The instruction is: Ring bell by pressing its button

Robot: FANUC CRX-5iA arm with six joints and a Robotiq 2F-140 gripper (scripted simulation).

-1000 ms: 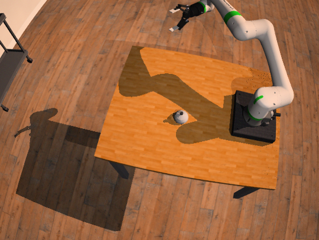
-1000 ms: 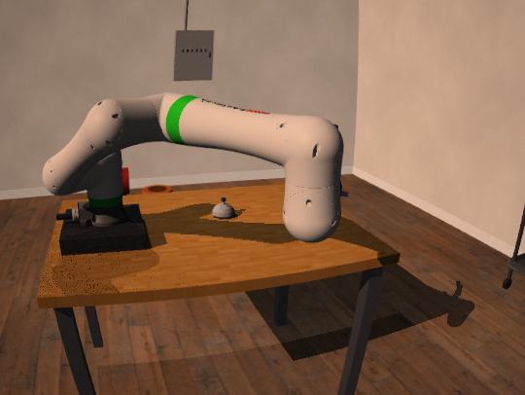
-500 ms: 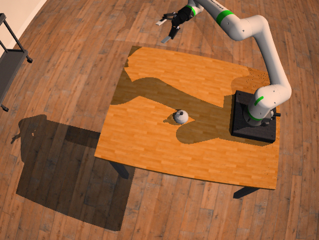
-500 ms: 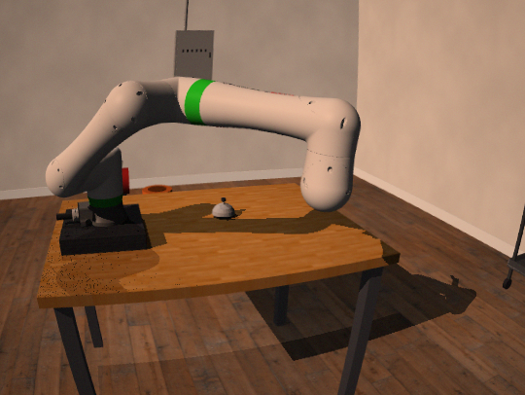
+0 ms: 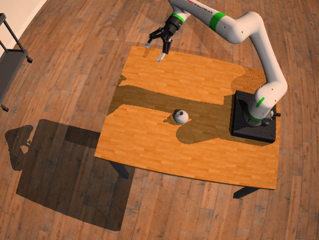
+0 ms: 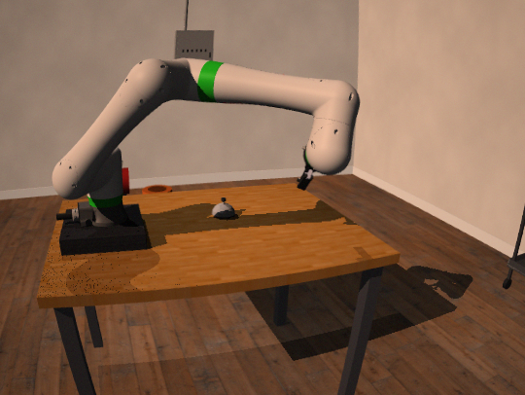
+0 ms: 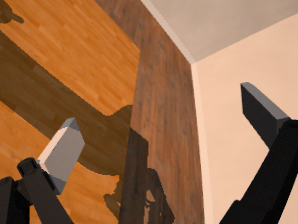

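My gripper is now 26 cm to the right of the bell button, 20 cm above it and 19 cm past it. The rest, counted from my hand: grey dome bell (26 cm to the left, 21 cm below, 19 cm behind).
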